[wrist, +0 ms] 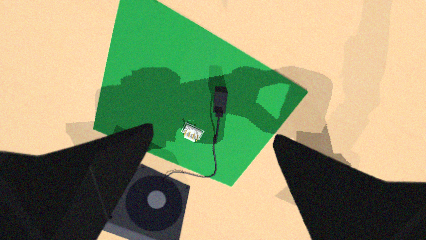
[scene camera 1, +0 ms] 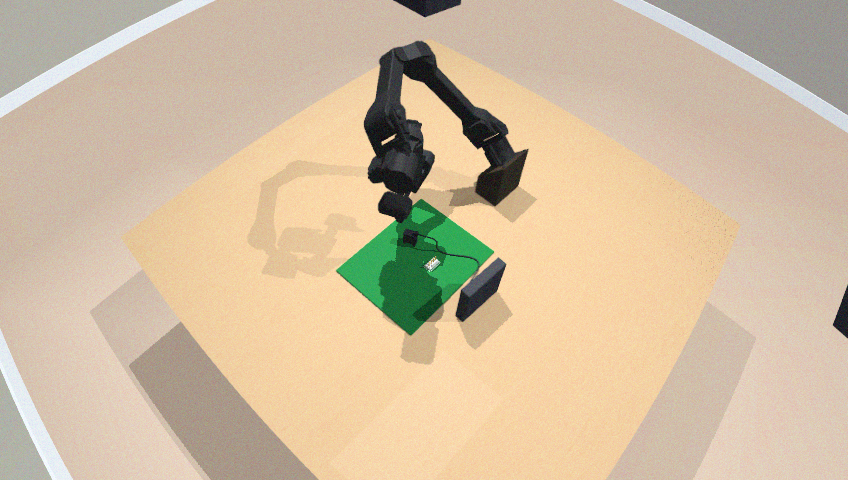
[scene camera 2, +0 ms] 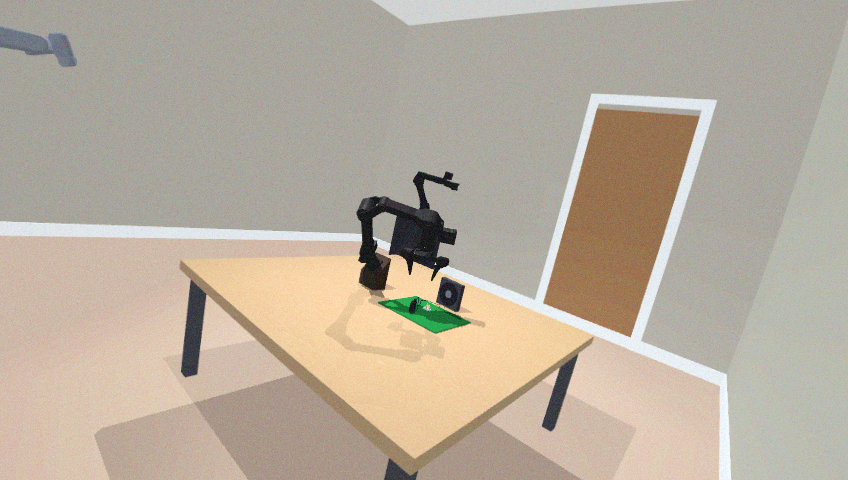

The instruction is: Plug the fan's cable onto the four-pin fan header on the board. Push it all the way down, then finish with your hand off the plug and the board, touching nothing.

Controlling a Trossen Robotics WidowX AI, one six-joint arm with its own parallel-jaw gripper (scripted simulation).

Labels:
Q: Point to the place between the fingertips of my gripper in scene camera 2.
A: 420,278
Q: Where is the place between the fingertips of my gripper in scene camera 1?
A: At 406,207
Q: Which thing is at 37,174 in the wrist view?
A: My gripper.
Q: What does my gripper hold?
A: Nothing.

